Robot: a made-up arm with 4 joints.
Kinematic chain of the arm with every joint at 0, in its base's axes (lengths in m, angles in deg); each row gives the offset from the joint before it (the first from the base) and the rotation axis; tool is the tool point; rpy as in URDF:
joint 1: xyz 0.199 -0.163 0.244 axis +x
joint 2: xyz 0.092 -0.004 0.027 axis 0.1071 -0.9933 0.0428
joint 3: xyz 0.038 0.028 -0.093 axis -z
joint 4: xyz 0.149 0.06 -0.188 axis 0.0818 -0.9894 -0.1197
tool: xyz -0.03 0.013 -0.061 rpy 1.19 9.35 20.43
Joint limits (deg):
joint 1: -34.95..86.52
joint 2: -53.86..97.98
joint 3: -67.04..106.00
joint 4: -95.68..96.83
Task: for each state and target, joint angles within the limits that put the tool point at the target. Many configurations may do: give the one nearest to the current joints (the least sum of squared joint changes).
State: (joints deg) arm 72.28 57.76 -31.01 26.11
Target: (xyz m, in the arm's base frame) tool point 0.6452 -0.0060 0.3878
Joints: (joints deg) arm 45.24 58.24 -29.24 49.37
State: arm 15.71 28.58 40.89 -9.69
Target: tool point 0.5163 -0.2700 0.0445
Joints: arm -24.69 18.31 64.85 -39.09
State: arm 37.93 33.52 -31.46 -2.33
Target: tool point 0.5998 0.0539 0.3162
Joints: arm 53.14 45.59 -33.57 9.72
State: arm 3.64 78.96 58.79 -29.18
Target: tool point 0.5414 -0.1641 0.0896
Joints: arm 6.28 31.63 74.72 -62.72
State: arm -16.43 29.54 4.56 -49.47
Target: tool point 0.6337 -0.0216 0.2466
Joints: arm -11.70 67.52 -4.07 -18.49
